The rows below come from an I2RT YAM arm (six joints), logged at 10 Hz.
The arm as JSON. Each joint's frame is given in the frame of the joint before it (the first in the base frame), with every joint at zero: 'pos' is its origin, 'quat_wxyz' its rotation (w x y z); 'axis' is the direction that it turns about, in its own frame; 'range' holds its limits. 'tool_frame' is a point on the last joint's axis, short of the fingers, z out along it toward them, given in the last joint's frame.
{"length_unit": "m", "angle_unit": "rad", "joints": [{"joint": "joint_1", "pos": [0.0, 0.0, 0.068], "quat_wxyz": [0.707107, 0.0, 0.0, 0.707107], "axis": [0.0, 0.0, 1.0], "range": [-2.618, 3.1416]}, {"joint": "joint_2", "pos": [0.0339, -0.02, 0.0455], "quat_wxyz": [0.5, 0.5, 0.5, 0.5], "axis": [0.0, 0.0, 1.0], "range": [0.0, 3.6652]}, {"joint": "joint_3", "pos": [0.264, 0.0, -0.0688], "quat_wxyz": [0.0, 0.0, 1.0, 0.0], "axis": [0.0, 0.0, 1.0], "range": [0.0, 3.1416]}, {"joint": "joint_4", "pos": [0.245, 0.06, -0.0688], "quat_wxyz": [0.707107, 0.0, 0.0, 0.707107], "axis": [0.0, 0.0, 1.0], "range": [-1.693, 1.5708]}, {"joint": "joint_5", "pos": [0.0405, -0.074, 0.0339], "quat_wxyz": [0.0, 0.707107, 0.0, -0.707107], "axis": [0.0, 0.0, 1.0], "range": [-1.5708, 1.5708]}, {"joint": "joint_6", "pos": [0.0, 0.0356, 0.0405], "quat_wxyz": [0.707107, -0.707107, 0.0, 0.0], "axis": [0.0, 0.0, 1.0], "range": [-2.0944, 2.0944]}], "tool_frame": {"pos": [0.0, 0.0, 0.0], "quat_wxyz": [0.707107, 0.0, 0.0, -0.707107]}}
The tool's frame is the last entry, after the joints.
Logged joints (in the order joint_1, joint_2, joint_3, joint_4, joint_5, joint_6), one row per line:
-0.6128 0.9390 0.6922 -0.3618 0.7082 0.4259
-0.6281 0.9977 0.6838 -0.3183 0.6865 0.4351
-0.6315 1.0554 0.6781 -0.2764 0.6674 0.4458
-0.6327 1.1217 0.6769 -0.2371 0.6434 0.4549
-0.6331 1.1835 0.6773 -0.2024 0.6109 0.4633
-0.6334 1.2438 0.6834 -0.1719 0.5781 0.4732
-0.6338 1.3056 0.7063 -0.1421 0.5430 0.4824
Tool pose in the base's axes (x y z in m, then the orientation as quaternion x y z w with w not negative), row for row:
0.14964 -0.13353 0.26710 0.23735 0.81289 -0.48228 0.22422
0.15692 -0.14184 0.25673 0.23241 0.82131 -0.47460 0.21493
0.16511 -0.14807 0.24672 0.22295 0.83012 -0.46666 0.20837
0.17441 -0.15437 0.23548 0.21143 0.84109 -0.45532 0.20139
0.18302 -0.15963 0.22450 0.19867 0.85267 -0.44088 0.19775
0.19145 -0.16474 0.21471 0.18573 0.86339 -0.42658 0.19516
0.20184 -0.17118 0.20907 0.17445 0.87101 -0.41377 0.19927
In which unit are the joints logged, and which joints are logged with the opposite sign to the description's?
The joints are logged in radians. Opposite sign: joint_6.
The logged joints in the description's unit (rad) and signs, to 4 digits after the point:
-0.6128 0.9390 0.6922 -0.3618 0.7082 -0.4259
-0.6281 0.9977 0.6838 -0.3183 0.6865 -0.4351
-0.6315 1.0554 0.6781 -0.2764 0.6674 -0.4458
-0.6327 1.1217 0.6769 -0.2371 0.6434 -0.4549
-0.6331 1.1835 0.6773 -0.2024 0.6109 -0.4633
-0.6334 1.2438 0.6834 -0.1719 0.5781 -0.4732
-0.6338 1.3056 0.7063 -0.1421 0.5430 -0.4824

